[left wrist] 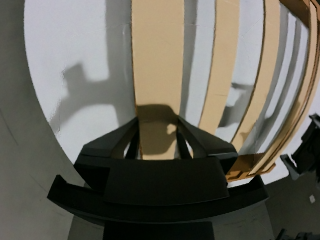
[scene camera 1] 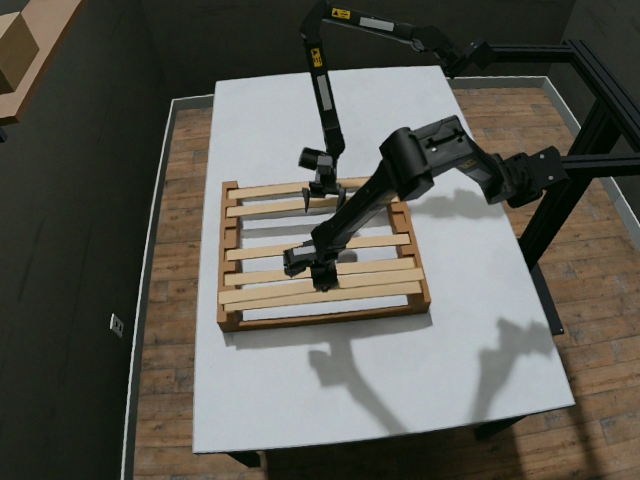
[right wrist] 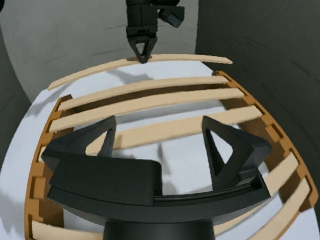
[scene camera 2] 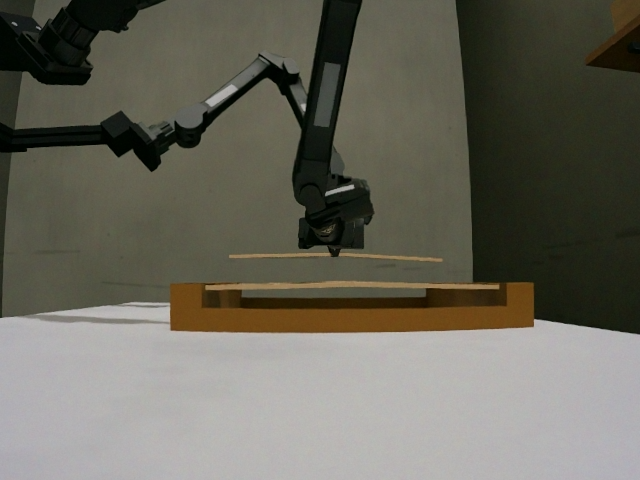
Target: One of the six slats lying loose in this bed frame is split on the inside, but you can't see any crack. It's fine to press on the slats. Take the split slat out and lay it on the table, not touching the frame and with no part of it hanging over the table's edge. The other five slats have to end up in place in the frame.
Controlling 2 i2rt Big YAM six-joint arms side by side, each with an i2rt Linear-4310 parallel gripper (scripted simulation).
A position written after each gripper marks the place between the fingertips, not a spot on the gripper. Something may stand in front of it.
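Observation:
A bed frame, seen from both scene cameras, appears as the bed frame [scene camera 2: 193, 308] [scene camera 1: 229, 235]. The left gripper [left wrist: 158, 121] [right wrist: 142, 61] is visible in the left wrist view and in the right wrist view, while the right gripper [scene camera 2: 336, 242] [scene camera 1: 321, 214] [right wrist: 158, 120] is visible in the scene cameras and in the right wrist view.

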